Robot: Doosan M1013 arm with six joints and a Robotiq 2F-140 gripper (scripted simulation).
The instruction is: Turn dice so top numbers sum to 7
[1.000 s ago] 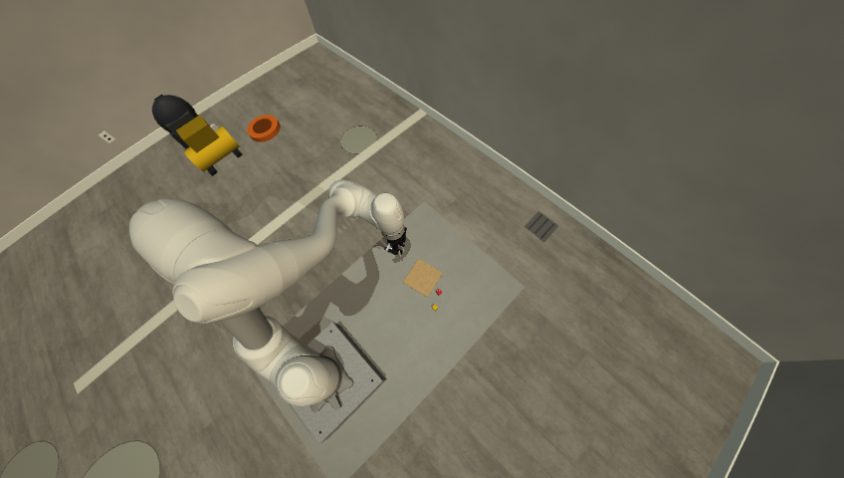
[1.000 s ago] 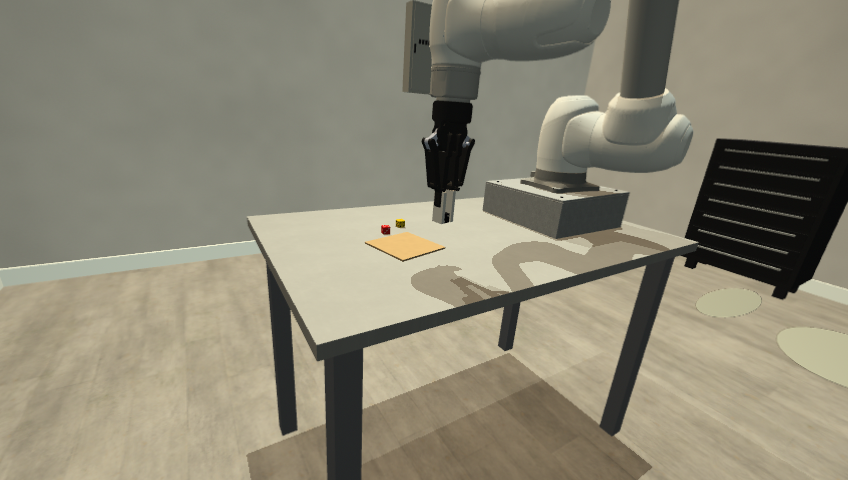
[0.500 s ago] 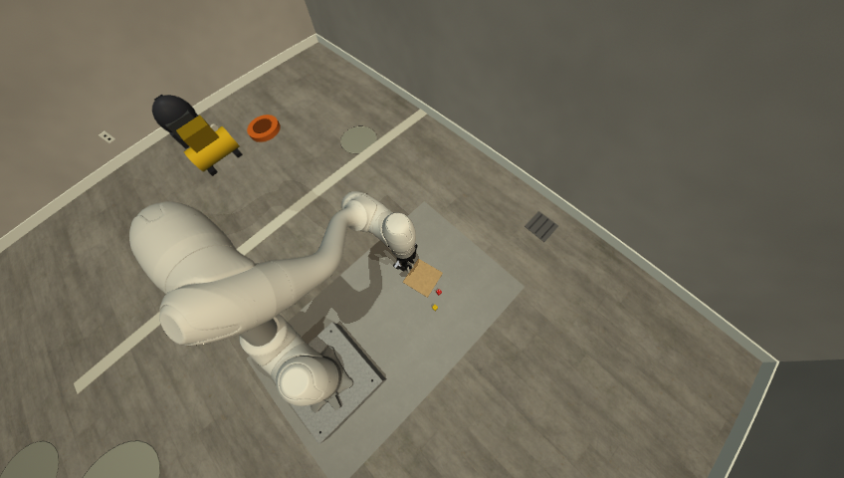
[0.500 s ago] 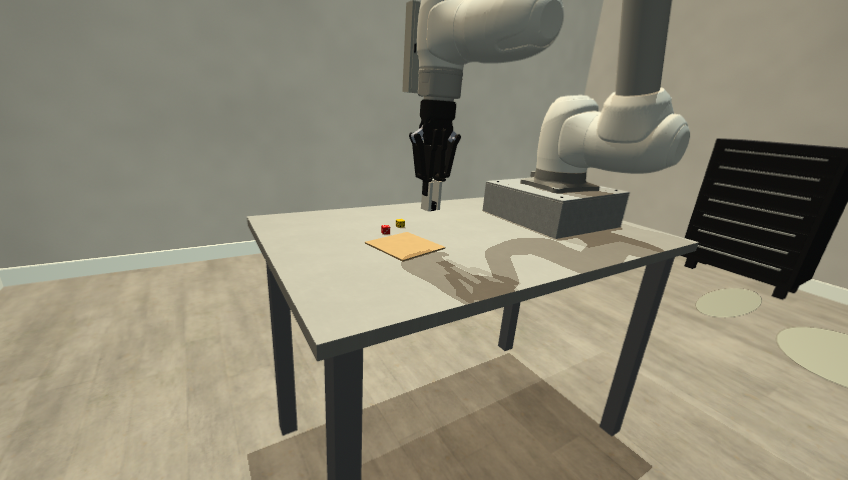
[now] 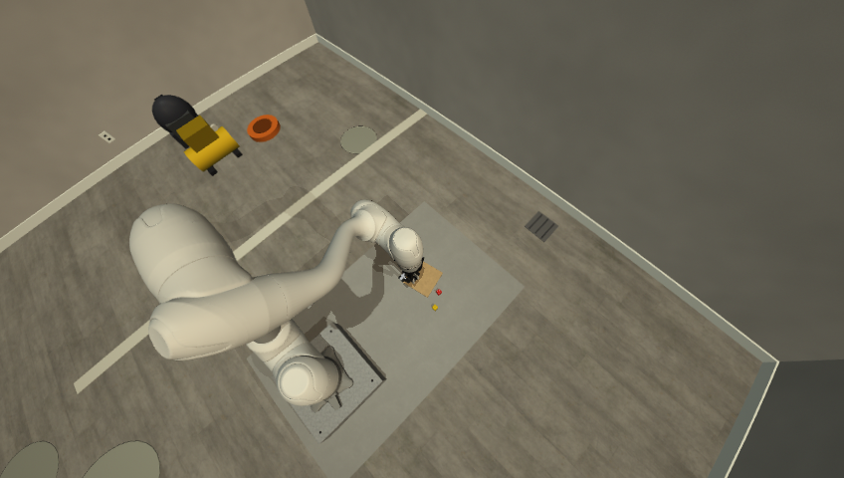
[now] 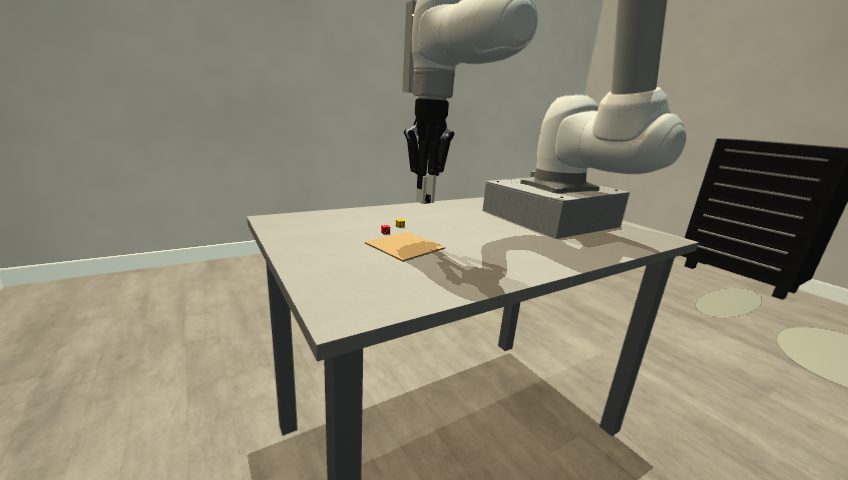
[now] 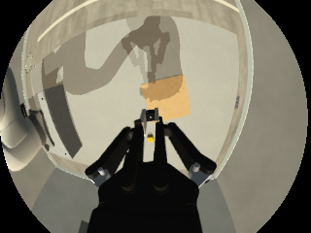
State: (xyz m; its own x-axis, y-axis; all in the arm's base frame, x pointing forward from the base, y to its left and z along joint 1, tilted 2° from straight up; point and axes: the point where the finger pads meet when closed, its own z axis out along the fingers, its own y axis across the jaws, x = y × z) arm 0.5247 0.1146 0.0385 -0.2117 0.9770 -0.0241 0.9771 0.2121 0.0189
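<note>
Now: the tan mat 50 mm ahead of my hand, 10 mm to the left of it and 140 mm below it. Round my hand: yellow die: 10 mm ahead, 140 mm to the right, 130 mm below; then red die: 70 mm ahead, 90 mm to the right, 130 mm below; then small white die: 20 mm below.
</note>
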